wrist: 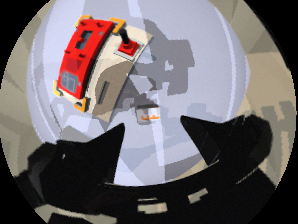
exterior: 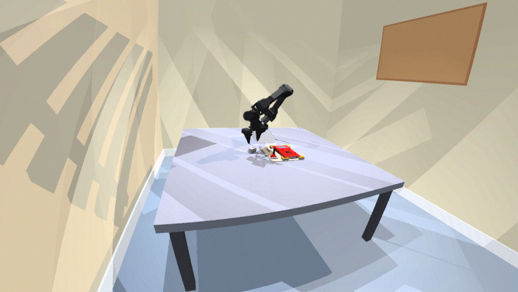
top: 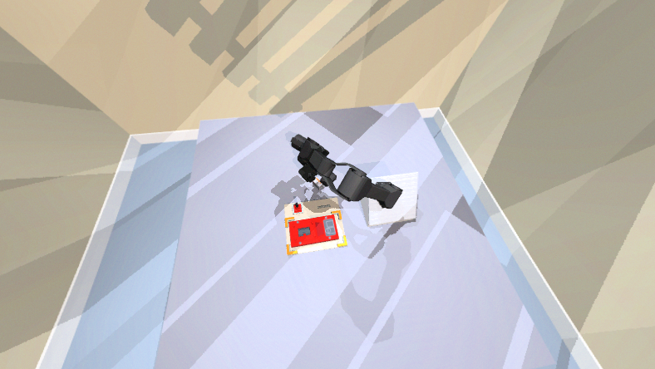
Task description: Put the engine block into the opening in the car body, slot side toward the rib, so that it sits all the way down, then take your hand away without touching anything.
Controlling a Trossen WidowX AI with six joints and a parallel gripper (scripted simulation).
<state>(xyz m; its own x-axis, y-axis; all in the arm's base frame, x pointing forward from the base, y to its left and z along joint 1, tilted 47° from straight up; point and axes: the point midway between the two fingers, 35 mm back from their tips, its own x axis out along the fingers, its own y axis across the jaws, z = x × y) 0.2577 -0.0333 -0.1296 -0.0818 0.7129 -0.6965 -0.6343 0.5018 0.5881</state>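
The grey engine block lies 1 cm behind my gripper tip and 6 cm below it.
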